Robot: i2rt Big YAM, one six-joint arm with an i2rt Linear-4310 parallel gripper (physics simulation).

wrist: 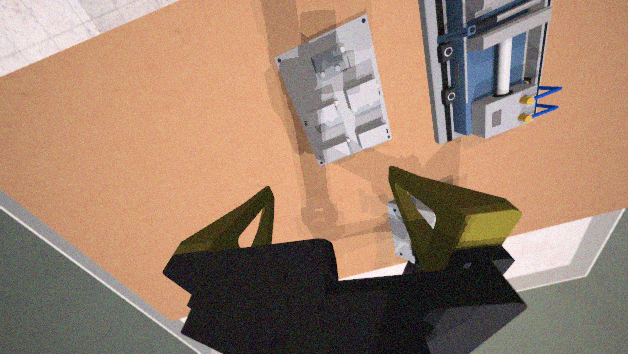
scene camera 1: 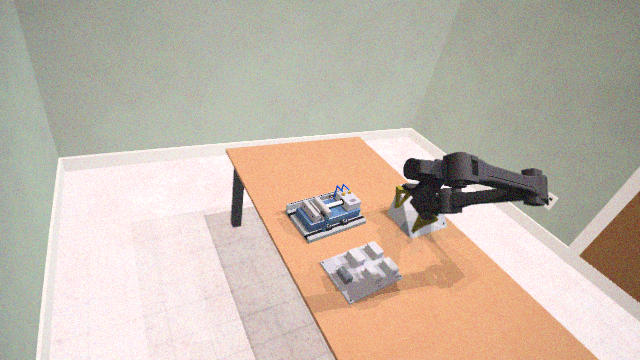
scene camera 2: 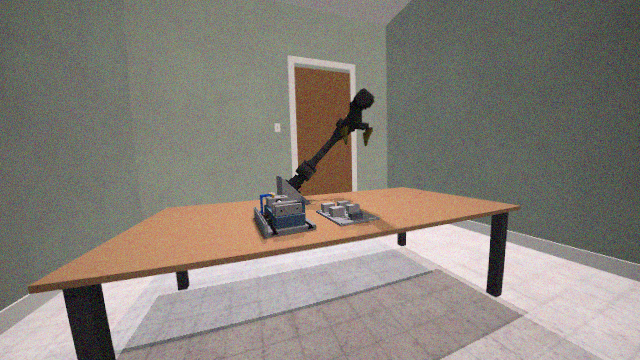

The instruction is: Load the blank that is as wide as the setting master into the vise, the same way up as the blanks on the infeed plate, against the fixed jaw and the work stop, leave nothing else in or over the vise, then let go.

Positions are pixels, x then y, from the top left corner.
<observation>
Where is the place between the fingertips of the gripper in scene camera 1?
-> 404, 219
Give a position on a grey infeed plate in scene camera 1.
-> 360, 287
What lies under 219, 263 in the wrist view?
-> The gripper.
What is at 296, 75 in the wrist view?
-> A grey infeed plate.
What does the gripper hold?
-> Nothing.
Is the gripper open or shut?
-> Open.
</observation>
